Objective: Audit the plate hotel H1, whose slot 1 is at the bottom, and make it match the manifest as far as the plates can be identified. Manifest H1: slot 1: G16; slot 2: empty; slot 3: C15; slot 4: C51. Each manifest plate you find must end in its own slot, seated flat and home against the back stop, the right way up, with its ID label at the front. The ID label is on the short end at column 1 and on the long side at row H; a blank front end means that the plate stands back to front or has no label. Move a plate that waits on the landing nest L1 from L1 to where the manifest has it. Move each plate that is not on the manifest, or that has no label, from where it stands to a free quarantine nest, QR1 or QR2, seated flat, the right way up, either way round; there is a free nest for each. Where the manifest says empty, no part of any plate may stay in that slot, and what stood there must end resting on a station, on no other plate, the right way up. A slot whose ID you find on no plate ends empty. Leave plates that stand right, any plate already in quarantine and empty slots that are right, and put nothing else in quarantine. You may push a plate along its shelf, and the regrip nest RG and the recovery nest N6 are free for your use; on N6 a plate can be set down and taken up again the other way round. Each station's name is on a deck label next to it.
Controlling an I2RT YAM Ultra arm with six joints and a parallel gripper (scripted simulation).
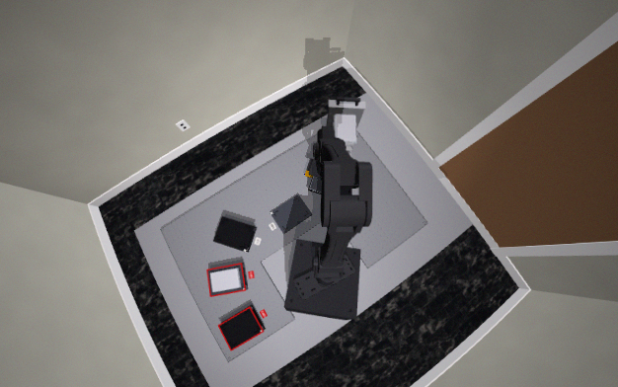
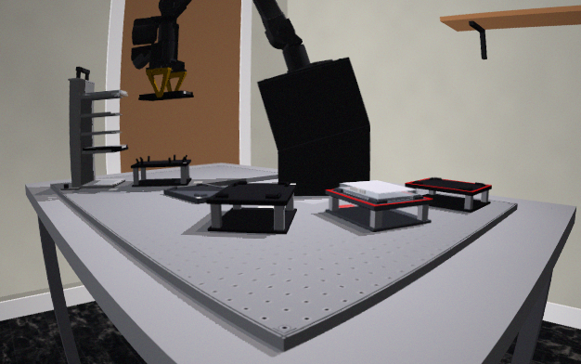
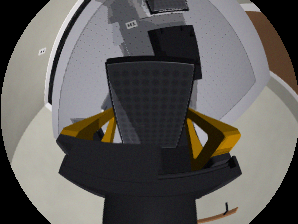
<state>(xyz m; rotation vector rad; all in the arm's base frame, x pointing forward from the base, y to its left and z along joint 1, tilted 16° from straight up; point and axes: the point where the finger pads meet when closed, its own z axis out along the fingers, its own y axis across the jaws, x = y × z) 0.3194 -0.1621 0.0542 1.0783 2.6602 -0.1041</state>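
My gripper is now 190 mm above the pinned nest, 90 mm to the left of it and 20 mm past it. Round my hand: hotel foot: 240 mm below, 190 mm to the right, 160 mm ahead; H1 deck label: 240 mm below, 140 mm ahead, 70 mm to the right; grey plate hotel H1: 220 mm to the right, 210 mm ahead, 90 mm below.
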